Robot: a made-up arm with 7 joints. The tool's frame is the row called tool.
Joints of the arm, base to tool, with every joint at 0 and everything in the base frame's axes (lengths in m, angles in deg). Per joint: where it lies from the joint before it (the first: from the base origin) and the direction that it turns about. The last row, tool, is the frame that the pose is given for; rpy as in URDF.
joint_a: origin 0 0 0.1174 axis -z
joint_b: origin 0 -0.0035 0.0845 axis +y
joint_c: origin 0 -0.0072 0.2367 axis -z
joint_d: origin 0 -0.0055 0.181 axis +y
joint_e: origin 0 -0.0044 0.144 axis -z
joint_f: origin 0 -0.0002 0.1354 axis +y
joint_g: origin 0 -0.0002 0.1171 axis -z
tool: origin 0 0 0 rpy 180 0 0
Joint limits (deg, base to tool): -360..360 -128.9..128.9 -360..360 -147.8..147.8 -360..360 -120.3..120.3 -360..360
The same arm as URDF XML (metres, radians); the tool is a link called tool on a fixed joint. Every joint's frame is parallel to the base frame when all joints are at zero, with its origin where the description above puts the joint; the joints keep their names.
<robot name="arm">
<link name="base_link"/>
<link name="link1"/>
<link name="link2"/>
<link name="link3"/>
<link name="link4"/>
<link name="link5"/>
<link name="link6"/>
<link name="link7"/>
<link name="tool"/>
<joint name="joint_a" type="revolute"><parent link="base_link"/><child link="link1"/><origin xyz="0 0 0.1174"/><axis xyz="0 0 -1"/><limit lower="-6.2832" upper="6.2832"/></joint>
<joint name="joint_b" type="revolute"><parent link="link1"/><child link="link2"/><origin xyz="0 -0.0035 0.0845"/><axis xyz="0 1 0"/><limit lower="-2.2497" upper="2.2497"/></joint>
<joint name="joint_c" type="revolute"><parent link="link2"/><child link="link3"/><origin xyz="0 -0.0072 0.2367"/><axis xyz="0 0 -1"/><limit lower="-6.2832" upper="6.2832"/></joint>
<joint name="joint_d" type="revolute"><parent link="link3"/><child link="link4"/><origin xyz="0 -0.0055 0.181"/><axis xyz="0 1 0"/><limit lower="-2.5796" upper="2.5796"/></joint>
<joint name="joint_e" type="revolute"><parent link="link4"/><child link="link5"/><origin xyz="0 -0.0044 0.144"/><axis xyz="0 0 -1"/><limit lower="-6.2832" upper="6.2832"/></joint>
<joint name="joint_f" type="revolute"><parent link="link5"/><child link="link6"/><origin xyz="0 -0.0002 0.1354"/><axis xyz="0 1 0"/><limit lower="-2.0996" upper="2.0996"/></joint>
<joint name="joint_g" type="revolute"><parent link="link6"/><child link="link7"/><origin xyz="0 -0.0002 0.1171"/><axis xyz="0 0 -1"/><limit lower="-6.2832" upper="6.2832"/></joint>
<joint name="tool_fixed" type="fixed"><parent link="link7"/><child link="tool"/><origin xyz="0 0 0" rpy="3.1416 0 0"/></joint>
</robot>

